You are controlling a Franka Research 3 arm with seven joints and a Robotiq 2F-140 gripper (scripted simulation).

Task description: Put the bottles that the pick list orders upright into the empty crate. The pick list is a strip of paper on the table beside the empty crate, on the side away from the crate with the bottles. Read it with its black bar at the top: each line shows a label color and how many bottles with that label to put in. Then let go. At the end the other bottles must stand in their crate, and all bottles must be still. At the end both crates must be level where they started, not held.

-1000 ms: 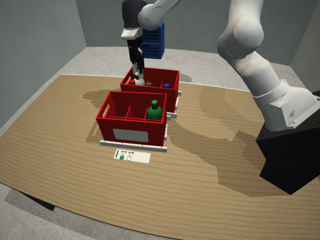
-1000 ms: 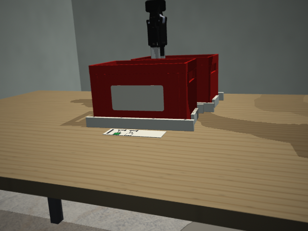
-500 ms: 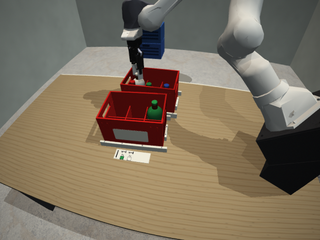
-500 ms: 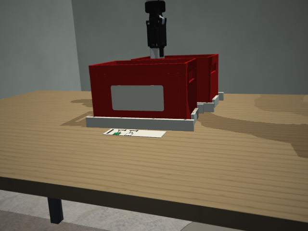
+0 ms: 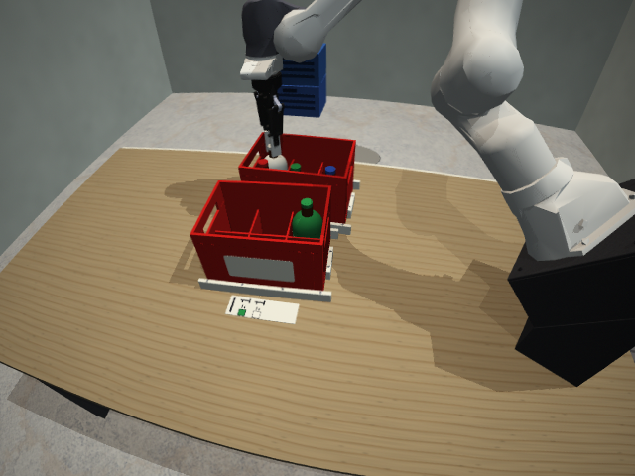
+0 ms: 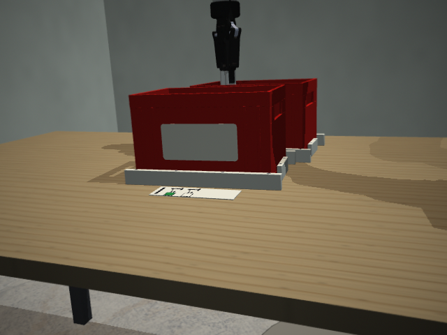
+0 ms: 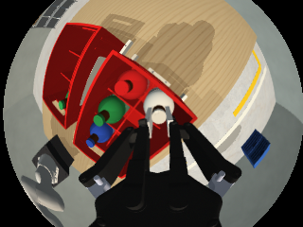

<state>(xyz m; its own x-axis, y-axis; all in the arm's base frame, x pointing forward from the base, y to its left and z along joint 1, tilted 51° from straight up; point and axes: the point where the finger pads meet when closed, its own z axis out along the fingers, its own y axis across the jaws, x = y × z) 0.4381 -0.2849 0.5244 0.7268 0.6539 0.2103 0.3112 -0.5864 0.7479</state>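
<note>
My gripper is now 80 mm above the white-label bottle. The rest, counted from my hand: blue-capped bottle: 150 mm to the left, 130 mm behind, 80 mm below; pick list: 420 mm to the left, 170 mm below, 80 mm ahead; red-capped bottle: 80 mm to the left, 80 mm below, 30 mm ahead.
</note>
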